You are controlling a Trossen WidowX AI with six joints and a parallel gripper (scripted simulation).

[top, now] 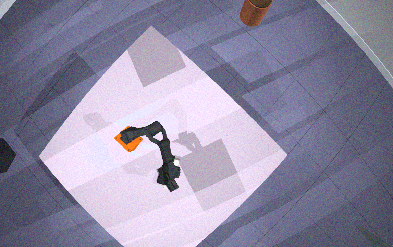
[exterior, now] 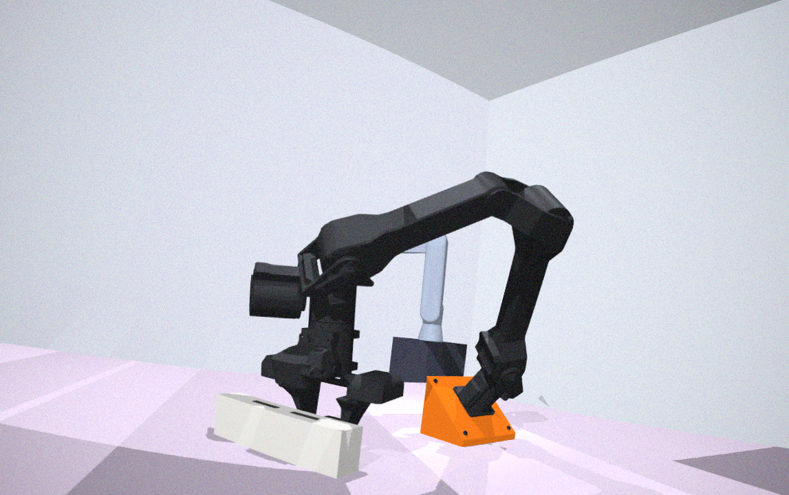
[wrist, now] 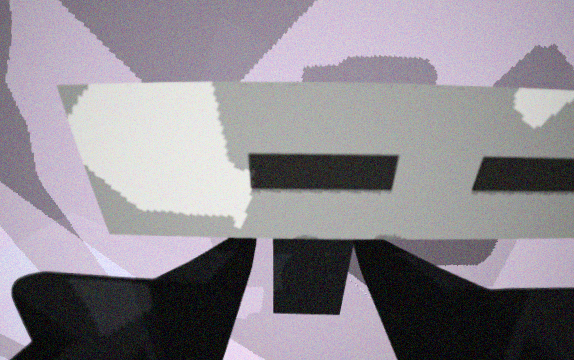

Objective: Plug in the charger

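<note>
My gripper tip is 2 cm short of the two-prong charger, 1 cm to the right of it and 1 cm below it.
</note>
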